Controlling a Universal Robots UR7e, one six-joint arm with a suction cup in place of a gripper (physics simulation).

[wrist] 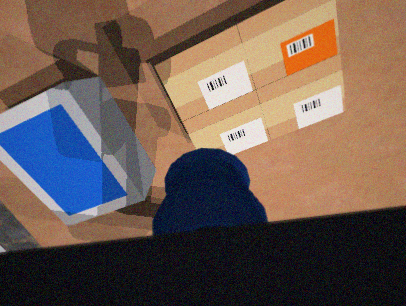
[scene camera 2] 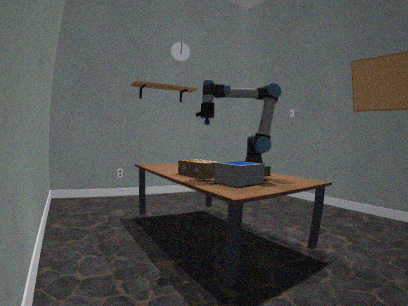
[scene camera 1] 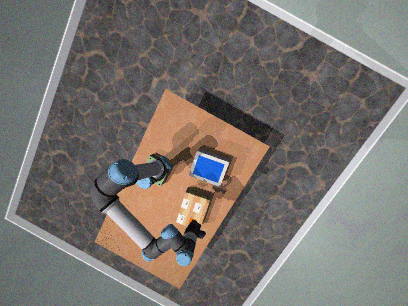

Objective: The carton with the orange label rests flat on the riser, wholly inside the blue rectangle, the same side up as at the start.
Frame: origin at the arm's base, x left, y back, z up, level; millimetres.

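Seen in the pictures: hand, its tool point: (wrist: 207, 186) (scene camera 2: 206, 124).
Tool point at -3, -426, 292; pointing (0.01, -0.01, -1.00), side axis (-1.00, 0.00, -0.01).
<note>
Offsets run from my tool point to a thing's top centre, as dx, dy, dz. Level surfaces: height alone.
The carton with the orange label @[-143, -59, -263] (scene camera 1: 193, 220) (wrist: 310, 47) stands upper right in a tight block of cartons in the wrist view; in scene camera 1 the gripper partly covers it. In scene camera 2 its label cannot be made out. The grey riser @[+276, +99, -243] (scene camera 1: 195, 164) (scene camera 2: 237, 175) (wrist: 137, 170) stands apart from the block, with the blue rectangle @[+276, +99, -243] (scene camera 1: 209, 168) (scene camera 2: 242, 163) (wrist: 60, 160) on its top and no carton on it. My suction gripper (scene camera 1: 195, 229) (scene camera 2: 207, 121) (wrist: 207, 175) hangs high above the table, off, with no carton at its dark blue cup.
Three cartons with white labels, one (scene camera 1: 185, 203) (wrist: 225, 85), another @[-10, -21, -263] (scene camera 1: 198, 207) and a third @[-170, +38, -263] (scene camera 1: 181, 218), adjoin the orange-labelled one. The wooden table @[dz -363] (scene camera 1: 150, 120) (scene camera 2: 300, 183) carries the block and riser. A wall shelf (scene camera 2: 162, 87) is behind.
</note>
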